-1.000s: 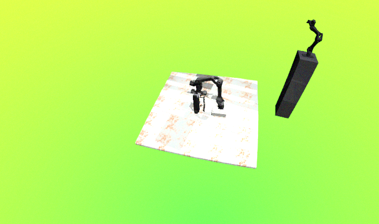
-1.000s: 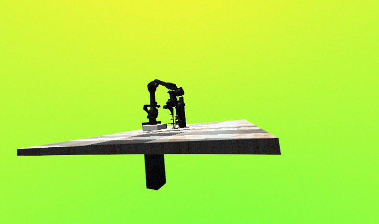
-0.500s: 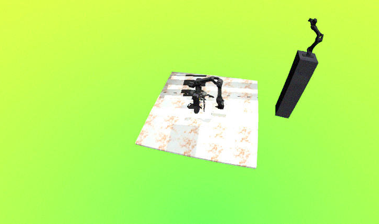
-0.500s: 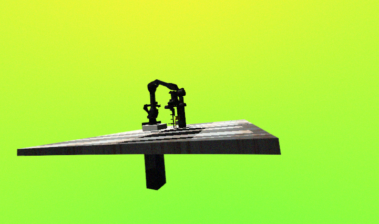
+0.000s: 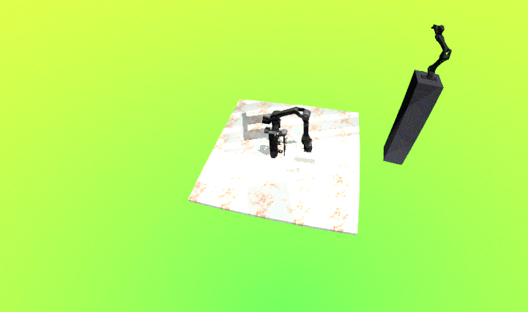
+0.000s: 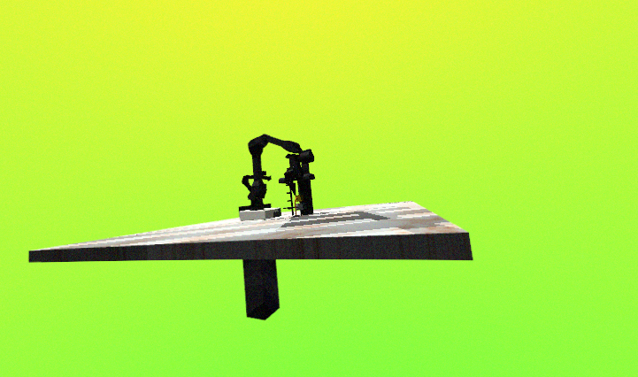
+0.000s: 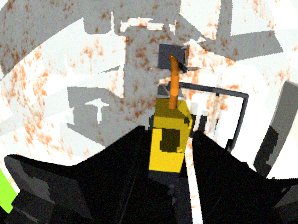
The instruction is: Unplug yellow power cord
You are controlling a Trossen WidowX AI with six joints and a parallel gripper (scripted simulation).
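The yellow plug lies 1 cm behind my gripper tip, 3 cm to the left of it and 1 cm below it.
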